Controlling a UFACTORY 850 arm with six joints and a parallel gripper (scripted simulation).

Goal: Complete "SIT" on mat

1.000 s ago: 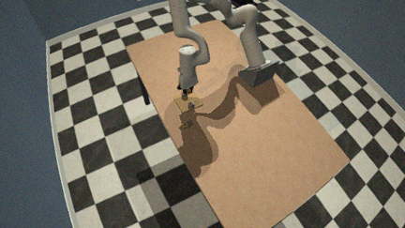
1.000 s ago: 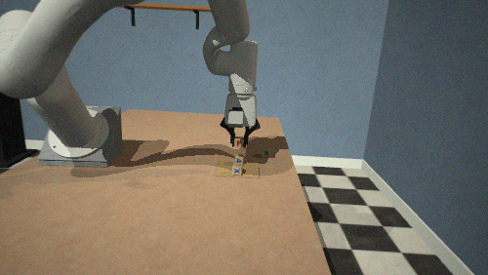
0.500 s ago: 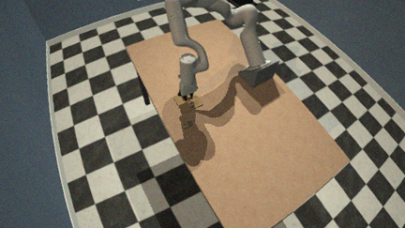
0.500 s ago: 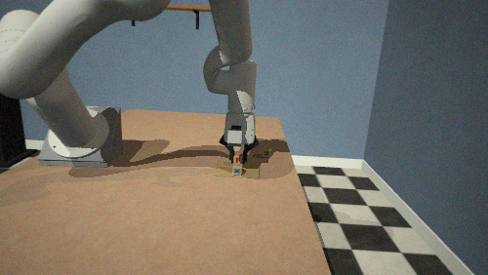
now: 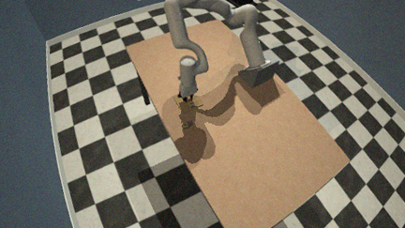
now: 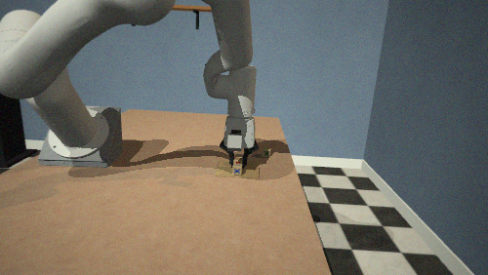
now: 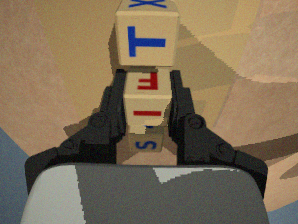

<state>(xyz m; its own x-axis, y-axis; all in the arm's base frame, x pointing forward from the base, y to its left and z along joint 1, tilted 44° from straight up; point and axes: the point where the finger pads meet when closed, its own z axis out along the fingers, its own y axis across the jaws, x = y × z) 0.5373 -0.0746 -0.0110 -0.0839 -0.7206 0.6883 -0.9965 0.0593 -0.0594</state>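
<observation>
Right now the tan mat is 3 cm below my hand.
</observation>
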